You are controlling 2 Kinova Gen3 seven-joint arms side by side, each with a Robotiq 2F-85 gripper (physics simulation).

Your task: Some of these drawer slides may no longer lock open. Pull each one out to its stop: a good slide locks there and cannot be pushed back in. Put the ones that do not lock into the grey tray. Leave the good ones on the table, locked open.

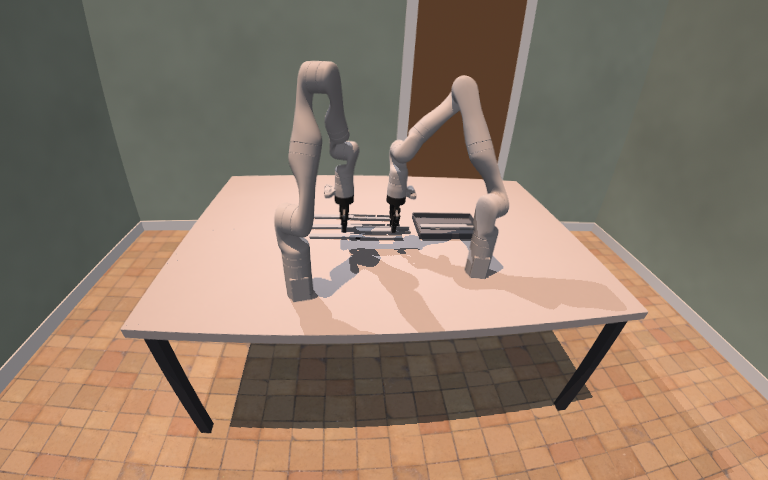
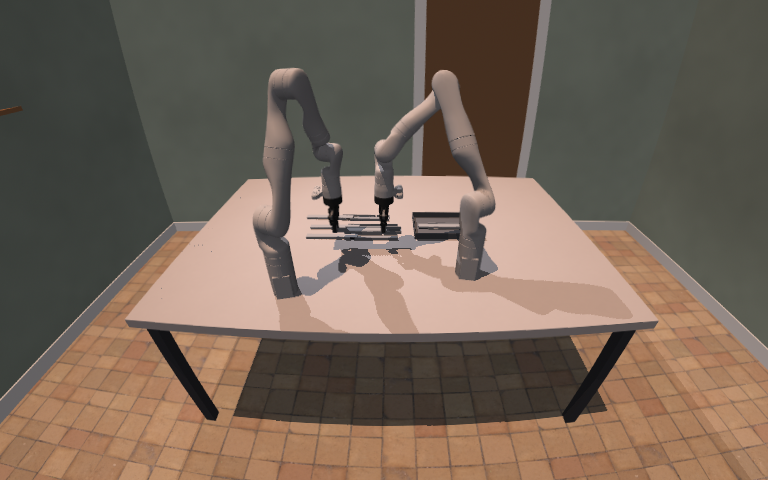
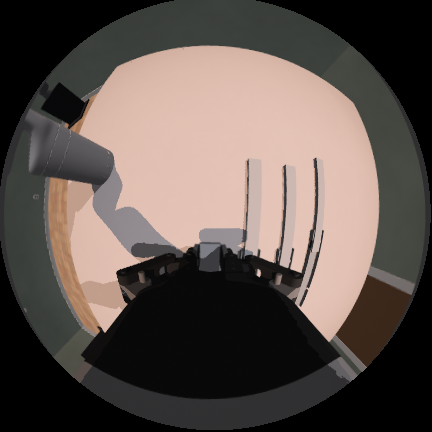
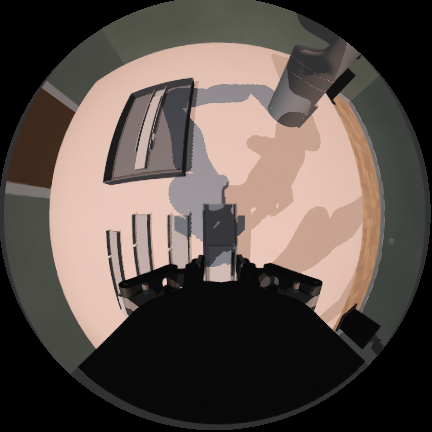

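Pixels of known places: left gripper, fingertip midpoint: (image 1: 344,230) (image 2: 335,230) (image 3: 209,250); right gripper, fingertip midpoint: (image 1: 392,230) (image 2: 383,230) (image 4: 219,261); left arm's base at its link origin: (image 1: 300,292) (image 2: 285,290) (image 3: 101,166); right arm's base at its link origin: (image 1: 475,271) (image 2: 466,272) (image 4: 283,113).
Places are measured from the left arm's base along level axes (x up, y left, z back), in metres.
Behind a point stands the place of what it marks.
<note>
A drawer slide (image 1: 373,230) @(x 0.087, y -0.325, z -0.201 m) (image 2: 365,229) @(x 0.089, y -0.332, z -0.206 m) (image 3: 210,256) @(x 0.089, y -0.218, z -0.237 m) (image 4: 220,235) @(x 0.079, y -0.435, z -0.182 m) is held level above the table by both grippers. My left gripper (image 1: 344,229) @(x 0.082, y -0.213, z -0.236 m) (image 2: 334,229) @(x 0.082, y -0.213, z -0.236 m) (image 3: 209,250) @(x 0.082, y -0.213, z -0.236 m) is shut on its left end. My right gripper (image 1: 394,229) @(x 0.083, y -0.404, z -0.191 m) (image 2: 384,230) @(x 0.083, y -0.404, z -0.191 m) (image 4: 219,261) @(x 0.083, y -0.404, z -0.191 m) is shut on its wider rail. How far the held slide is drawn out is hard to tell. Three slides lie side by side on the table, drawn out leftward: a back one (image 1: 328,217) @(x 0.008, y -0.196, z -0.495 m) (image 3: 319,200) @(x 0.011, y -0.194, z -0.501 m), a middle one (image 1: 323,227) @(x 0.008, y -0.156, z -0.407 m) (image 3: 289,200) @(x 0.011, y -0.178, z -0.408 m) and a front one (image 1: 328,237) @(x 0.008, y -0.162, z -0.318 m) (image 3: 252,200) @(x 0.012, y -0.163, z -0.327 m). The grey tray (image 1: 436,236) @(x 0.015, y -0.622, z -0.204 m) (image 4: 189,125) @(x 0.002, y -0.666, z -0.194 m) holds a slide (image 4: 150,130) @(x 0.012, y -0.683, z -0.281 m).
The table (image 1: 226,294) @(x 0.000, y 0.257, z -0.045 m) (image 2: 226,294) @(x 0.000, y 0.225, z -0.017 m) carries both arm bases in front of the slides. The right arm's base (image 1: 479,263) @(x 0.070, y -0.647, z 0.091 m) (image 2: 468,264) @(x 0.070, y -0.651, z 0.093 m) stands in front of the tray's right end. The arms' shadows fall across the table's front half.
</note>
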